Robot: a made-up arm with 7 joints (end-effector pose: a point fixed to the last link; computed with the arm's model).
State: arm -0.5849 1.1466 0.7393 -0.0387 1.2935 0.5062 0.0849
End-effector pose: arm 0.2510 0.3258 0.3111 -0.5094 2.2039 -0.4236
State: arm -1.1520 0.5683 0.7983 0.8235 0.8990 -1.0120 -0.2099
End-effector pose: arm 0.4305 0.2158 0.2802 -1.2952 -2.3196 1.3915
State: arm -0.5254 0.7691 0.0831 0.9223 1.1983 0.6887 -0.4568
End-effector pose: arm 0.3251 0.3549 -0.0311 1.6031 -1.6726 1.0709
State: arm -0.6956 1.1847 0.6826 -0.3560 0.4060 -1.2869 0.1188
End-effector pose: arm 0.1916 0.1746 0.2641 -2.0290 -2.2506 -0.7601
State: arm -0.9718 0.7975 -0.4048 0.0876 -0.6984 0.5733 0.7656
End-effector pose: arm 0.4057 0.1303 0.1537 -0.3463 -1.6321 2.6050
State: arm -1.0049 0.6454 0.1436 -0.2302 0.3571 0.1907 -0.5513
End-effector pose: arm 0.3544 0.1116 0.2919 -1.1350 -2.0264 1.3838
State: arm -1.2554 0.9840 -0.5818 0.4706 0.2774 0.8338 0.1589
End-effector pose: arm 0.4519 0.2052 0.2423 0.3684 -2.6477 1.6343
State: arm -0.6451 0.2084 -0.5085 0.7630 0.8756 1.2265 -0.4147
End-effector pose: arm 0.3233 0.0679 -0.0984 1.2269 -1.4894 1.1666
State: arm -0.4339 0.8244 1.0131 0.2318 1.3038 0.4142 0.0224
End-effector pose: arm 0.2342 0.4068 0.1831 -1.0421 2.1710 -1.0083
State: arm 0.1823 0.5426 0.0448 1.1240 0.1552 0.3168 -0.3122
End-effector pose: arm -0.0267 0.3192 -0.2290 1.6233 -0.5405 1.7023
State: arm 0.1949 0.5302 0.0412 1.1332 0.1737 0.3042 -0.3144
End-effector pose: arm -0.0350 0.3141 -0.2316 1.6220 -0.5243 1.6763
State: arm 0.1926 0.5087 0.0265 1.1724 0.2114 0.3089 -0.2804
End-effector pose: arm -0.0439 0.3052 -0.2362 1.6577 -0.5291 1.6053
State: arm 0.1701 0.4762 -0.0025 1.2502 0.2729 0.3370 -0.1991
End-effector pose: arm -0.0523 0.2917 -0.2422 1.7282 -0.5670 1.4691
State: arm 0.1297 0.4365 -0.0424 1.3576 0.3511 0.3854 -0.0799
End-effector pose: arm -0.0577 0.2750 -0.2472 1.8009 -0.6420 1.2719
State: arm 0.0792 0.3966 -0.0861 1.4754 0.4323 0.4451 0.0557
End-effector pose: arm -0.0582 0.2584 -0.2492 1.8426 -0.7463 1.0438
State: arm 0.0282 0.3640 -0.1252 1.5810 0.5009 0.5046 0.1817
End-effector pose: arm -0.0537 0.2453 -0.2482 1.8463 -0.8578 0.8327
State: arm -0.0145 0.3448 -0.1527 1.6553 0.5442 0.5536 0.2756
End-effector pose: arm -0.0460 0.2380 -0.2457 1.8345 -0.9509 0.6810
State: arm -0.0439 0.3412 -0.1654 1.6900 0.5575 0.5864 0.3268
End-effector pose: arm -0.0375 0.2371 -0.2432 1.8342 -1.0101 0.6074
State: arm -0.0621 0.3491 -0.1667 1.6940 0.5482 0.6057 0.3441
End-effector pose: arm -0.0292 0.2408 -0.2412 1.8517 -1.0400 0.5955
